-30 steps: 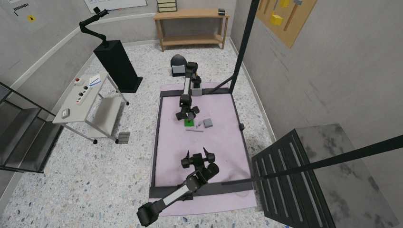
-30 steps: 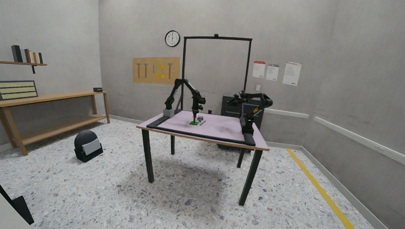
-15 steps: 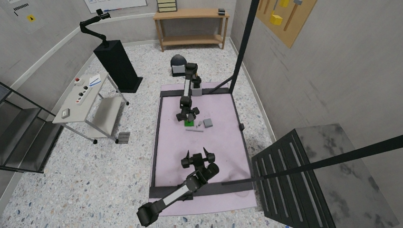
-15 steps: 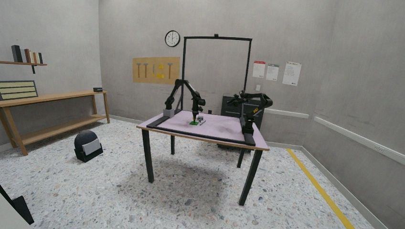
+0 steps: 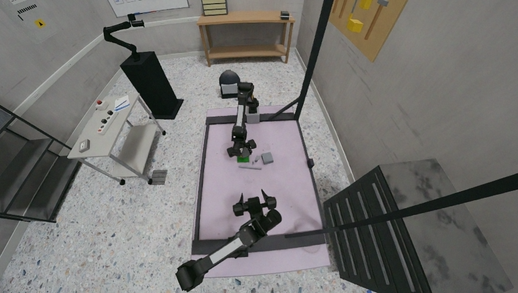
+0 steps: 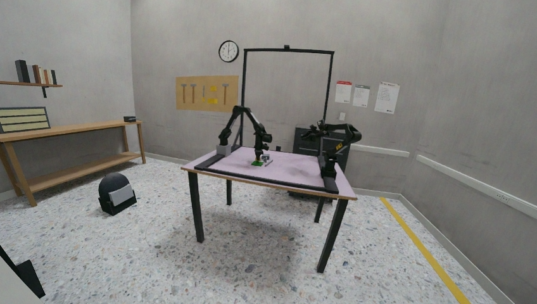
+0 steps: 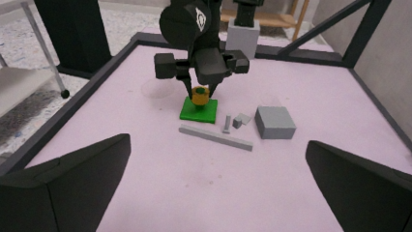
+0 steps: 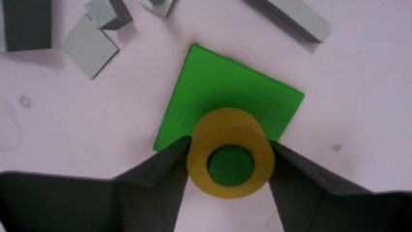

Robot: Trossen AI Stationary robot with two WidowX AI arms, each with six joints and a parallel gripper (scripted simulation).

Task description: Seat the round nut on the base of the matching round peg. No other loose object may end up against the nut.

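My right hand is 9 cm past the small grey piece, 2 cm to the right of it and 6 cm above it. Also, from my right hand: long grey bar 6 cm behind, 8 cm to the left, 6 cm below.
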